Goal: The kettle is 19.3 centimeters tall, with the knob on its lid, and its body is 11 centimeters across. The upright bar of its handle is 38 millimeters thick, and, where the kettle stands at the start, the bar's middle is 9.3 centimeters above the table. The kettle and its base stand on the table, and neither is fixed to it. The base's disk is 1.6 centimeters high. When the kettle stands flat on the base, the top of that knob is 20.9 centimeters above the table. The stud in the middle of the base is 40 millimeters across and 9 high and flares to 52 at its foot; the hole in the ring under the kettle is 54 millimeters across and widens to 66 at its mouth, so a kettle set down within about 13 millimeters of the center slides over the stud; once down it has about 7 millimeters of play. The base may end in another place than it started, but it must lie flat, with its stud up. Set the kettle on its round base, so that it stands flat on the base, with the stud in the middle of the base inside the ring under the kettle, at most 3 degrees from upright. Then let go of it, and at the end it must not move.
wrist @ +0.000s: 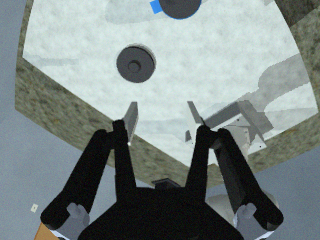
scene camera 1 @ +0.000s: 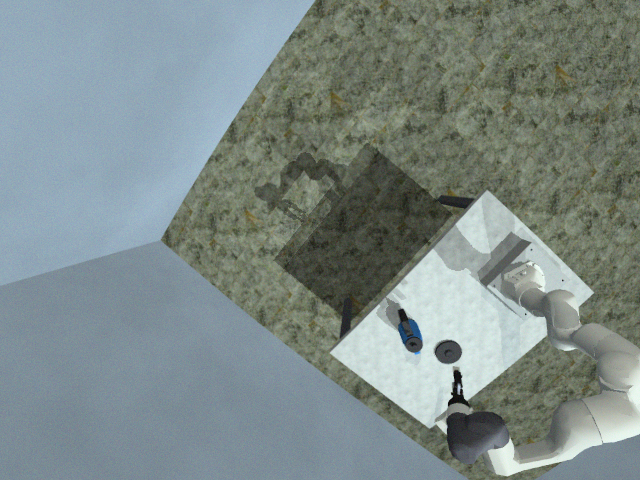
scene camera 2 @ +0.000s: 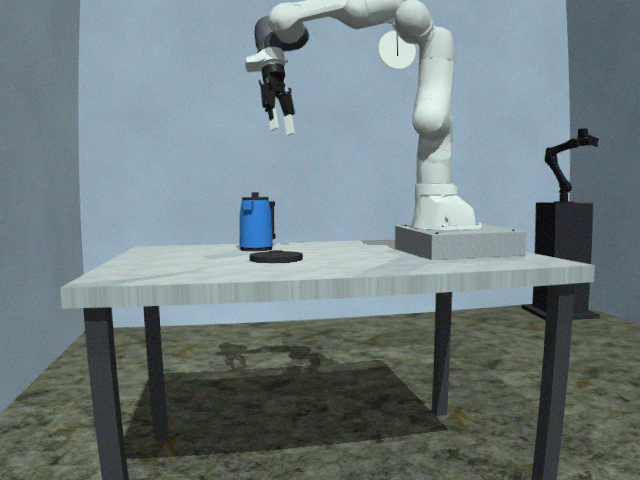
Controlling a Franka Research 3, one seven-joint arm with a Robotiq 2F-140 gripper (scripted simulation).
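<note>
Scene camera 2 gives me a blue kettle (scene camera 2: 257, 218) and my gripper (scene camera 2: 282, 131). In the wrist view there's a black round base (wrist: 134, 64), and my gripper is there too (wrist: 162, 109).
</note>
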